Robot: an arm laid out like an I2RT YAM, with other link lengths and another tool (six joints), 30 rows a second.
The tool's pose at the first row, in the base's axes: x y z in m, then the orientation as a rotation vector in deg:
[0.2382, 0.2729, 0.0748, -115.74, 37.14, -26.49]
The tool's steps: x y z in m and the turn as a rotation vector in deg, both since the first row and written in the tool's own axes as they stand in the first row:
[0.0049, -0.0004, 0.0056, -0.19, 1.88, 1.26]
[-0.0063, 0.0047, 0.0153, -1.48, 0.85, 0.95]
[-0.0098, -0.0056, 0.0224, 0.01, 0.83, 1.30]
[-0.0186, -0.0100, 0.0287, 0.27, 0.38, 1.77]
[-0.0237, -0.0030, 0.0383, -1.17, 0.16, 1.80]
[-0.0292, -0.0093, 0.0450, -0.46, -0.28, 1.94]
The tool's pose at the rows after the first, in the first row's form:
[0.2453, 0.2738, 0.0727, -115.17, 39.59, -27.65]
[0.2405, 0.2850, 0.0628, -116.64, 39.12, -26.45]
[0.2444, 0.2962, 0.0680, -115.10, 38.92, -26.58]
[0.2421, 0.3077, 0.0681, -114.71, 39.01, -25.90]
[0.2416, 0.3142, 0.0570, -116.07, 39.42, -25.30]
[0.2426, 0.3247, 0.0588, -115.40, 39.03, -24.94]

